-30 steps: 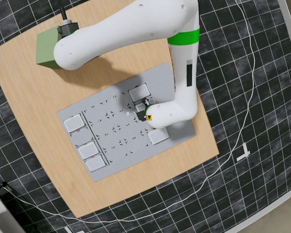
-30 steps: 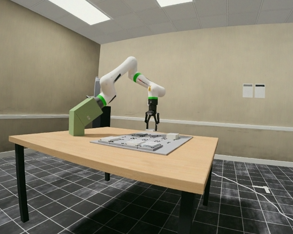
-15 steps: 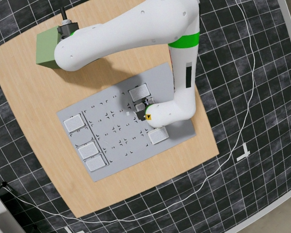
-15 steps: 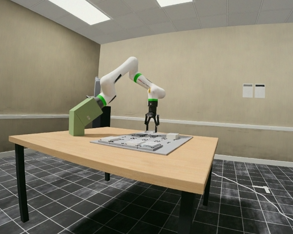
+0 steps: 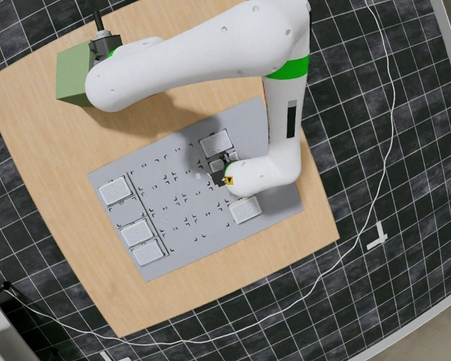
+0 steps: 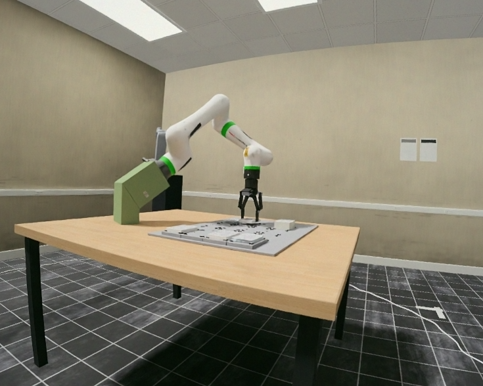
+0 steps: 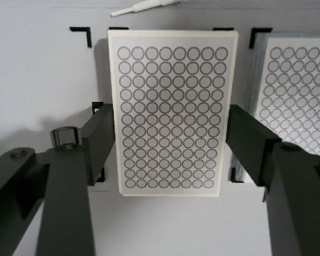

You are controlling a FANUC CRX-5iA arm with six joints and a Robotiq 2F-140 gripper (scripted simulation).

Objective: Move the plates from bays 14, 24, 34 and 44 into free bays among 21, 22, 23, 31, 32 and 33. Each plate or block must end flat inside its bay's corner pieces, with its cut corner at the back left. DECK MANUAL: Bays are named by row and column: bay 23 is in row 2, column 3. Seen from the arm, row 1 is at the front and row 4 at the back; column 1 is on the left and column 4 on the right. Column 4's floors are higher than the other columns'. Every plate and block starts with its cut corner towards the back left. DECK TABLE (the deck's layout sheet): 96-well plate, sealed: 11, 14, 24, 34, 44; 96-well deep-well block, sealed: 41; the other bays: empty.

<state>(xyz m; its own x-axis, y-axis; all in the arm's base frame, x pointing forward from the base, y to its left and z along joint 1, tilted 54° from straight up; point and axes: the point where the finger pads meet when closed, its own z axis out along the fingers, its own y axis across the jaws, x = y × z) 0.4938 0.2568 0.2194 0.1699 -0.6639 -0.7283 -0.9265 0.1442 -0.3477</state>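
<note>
Now: hand 110 mm past the sealed plate, 20 mm to the left of it and 40 mm above it. The rest, counted from my hand: white block 210 mm ahead, 40 mm to the left, 20 mm below.
</note>
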